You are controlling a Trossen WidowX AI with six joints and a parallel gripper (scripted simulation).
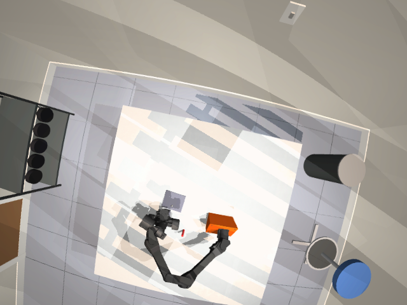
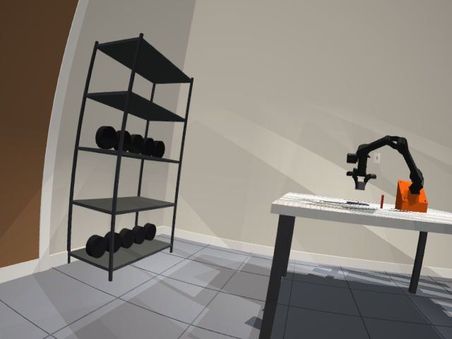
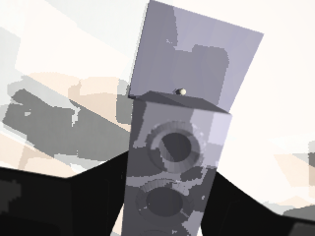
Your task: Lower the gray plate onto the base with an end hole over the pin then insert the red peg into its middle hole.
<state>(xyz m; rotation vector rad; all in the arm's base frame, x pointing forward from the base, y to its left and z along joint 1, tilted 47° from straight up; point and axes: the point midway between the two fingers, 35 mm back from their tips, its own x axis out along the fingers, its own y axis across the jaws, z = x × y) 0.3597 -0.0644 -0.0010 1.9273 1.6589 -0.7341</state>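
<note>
The darker base is 9 cm below my gripper tip, 6 cm to the right of it and 2 cm behind it. The rest, counted from my gripper tip: red peg: 13 cm to the left, 11 cm behind, 6 cm below; then gray plate: 3 cm above.
</note>
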